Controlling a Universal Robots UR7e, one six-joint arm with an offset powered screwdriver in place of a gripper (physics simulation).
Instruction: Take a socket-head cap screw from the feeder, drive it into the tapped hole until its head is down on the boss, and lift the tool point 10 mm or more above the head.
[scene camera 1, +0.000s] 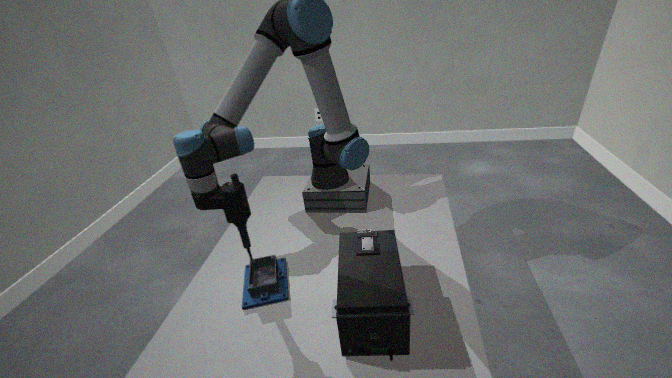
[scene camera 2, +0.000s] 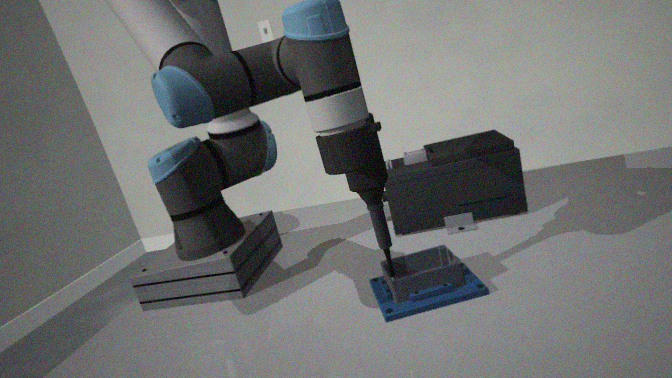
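The powered screwdriver (scene camera 1: 251, 258) (scene camera 2: 391, 271) points down, slightly tilted in both views, with its thin bit at the corner of the grey open-topped housing (scene camera 1: 263, 288) (scene camera 2: 430, 282). In scene camera 2 the bit's end is behind or inside the near wall. The housing sits on a blue fixture plate (scene camera 1: 250, 302) (scene camera 2: 425, 306). The boss, its tapped hole and any screw at the bit cannot be made out. The black feeder (scene camera 1: 372, 285) (scene camera 2: 455, 192) stands apart from the tool, with a small light pick-up block (scene camera 1: 367, 243) (scene camera 2: 415, 157) on top.
The arm's base stands on a grey layered pedestal (scene camera 1: 335, 202) (scene camera 2: 187, 287) behind the fixture in scene camera 1. The feeder is right of the fixture there and behind it in scene camera 2. A small light bracket (scene camera 2: 460, 223) shows at the feeder's foot.
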